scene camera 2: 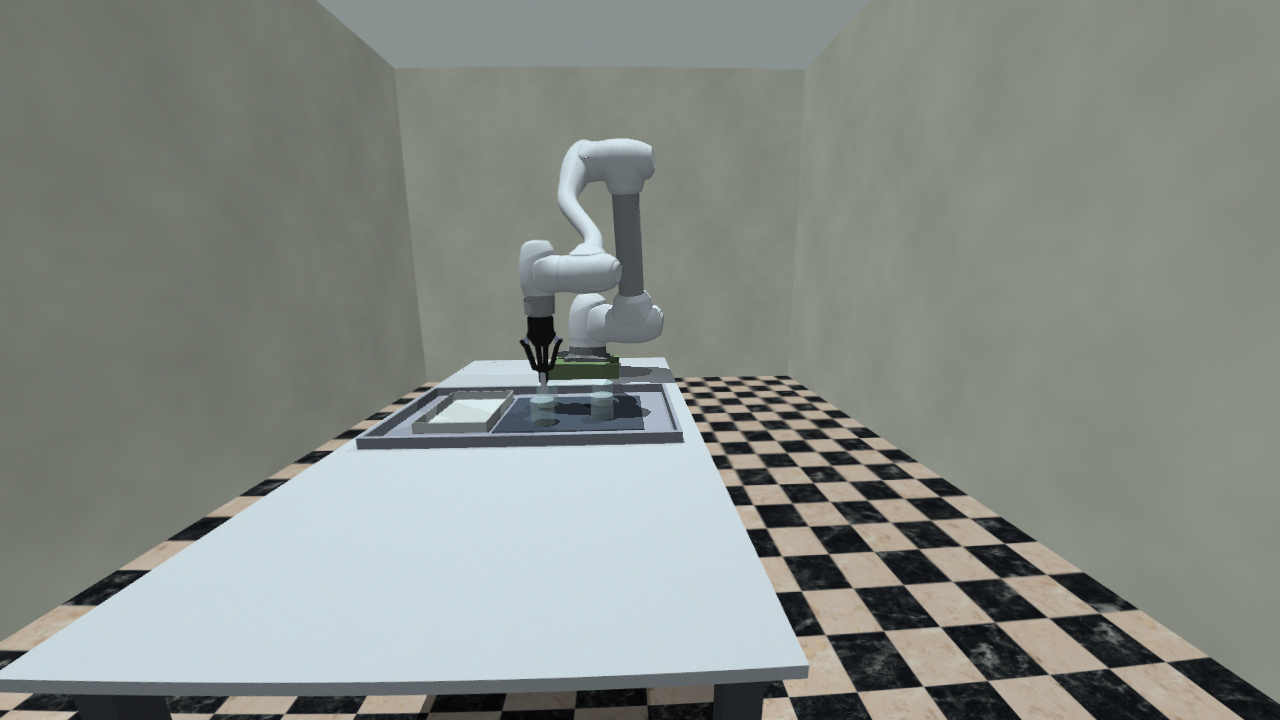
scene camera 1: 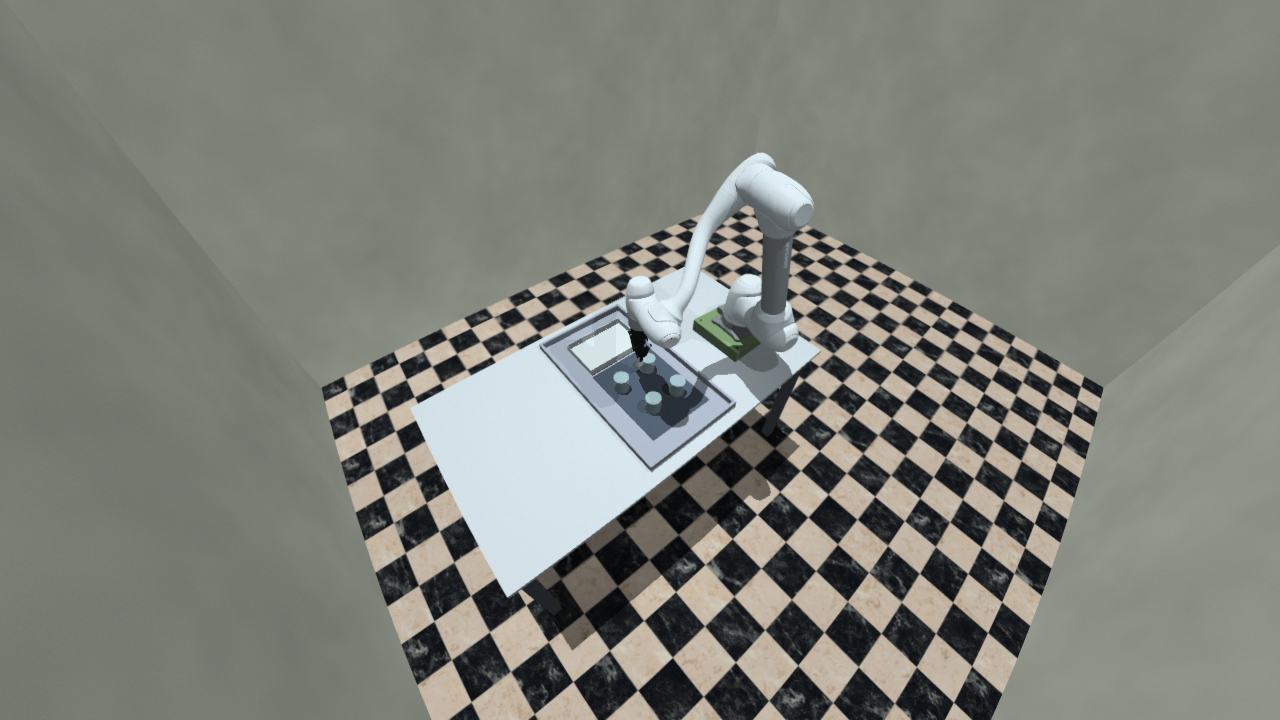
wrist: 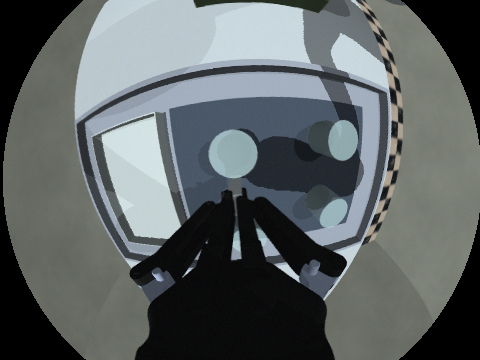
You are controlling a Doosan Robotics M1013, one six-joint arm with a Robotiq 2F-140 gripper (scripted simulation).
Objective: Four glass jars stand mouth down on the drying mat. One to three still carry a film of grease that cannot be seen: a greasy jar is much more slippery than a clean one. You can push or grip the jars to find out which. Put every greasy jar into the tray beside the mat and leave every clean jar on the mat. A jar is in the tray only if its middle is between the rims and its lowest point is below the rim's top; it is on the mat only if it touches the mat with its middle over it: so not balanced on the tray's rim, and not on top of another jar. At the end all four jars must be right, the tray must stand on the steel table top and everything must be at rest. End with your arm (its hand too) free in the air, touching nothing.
Labels:
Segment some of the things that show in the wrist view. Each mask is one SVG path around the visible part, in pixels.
My gripper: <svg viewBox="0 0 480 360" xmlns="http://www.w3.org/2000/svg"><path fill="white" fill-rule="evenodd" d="M347 261L342 255L314 242L265 197L249 200L246 188L242 188L241 177L230 178L228 189L221 192L220 203L215 204L214 201L205 202L156 253L130 270L130 277L143 290L151 303L147 312L149 336L137 349L135 360L335 360L332 348L325 335L327 307L323 299L346 268ZM201 251L196 267L184 276ZM254 219L290 268L299 276L300 283L274 264L266 261ZM237 216L242 259L231 261L235 216Z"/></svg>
A glass jar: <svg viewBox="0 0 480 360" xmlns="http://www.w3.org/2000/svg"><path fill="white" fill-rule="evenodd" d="M227 130L213 139L209 148L209 160L214 170L220 175L227 178L240 178L254 168L258 157L257 147L253 139L245 132Z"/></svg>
A pale tray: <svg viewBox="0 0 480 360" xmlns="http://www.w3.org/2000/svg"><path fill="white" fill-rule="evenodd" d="M152 112L112 126L91 137L99 175L106 196L128 242L162 246L184 224L186 219L171 166L163 113Z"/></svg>

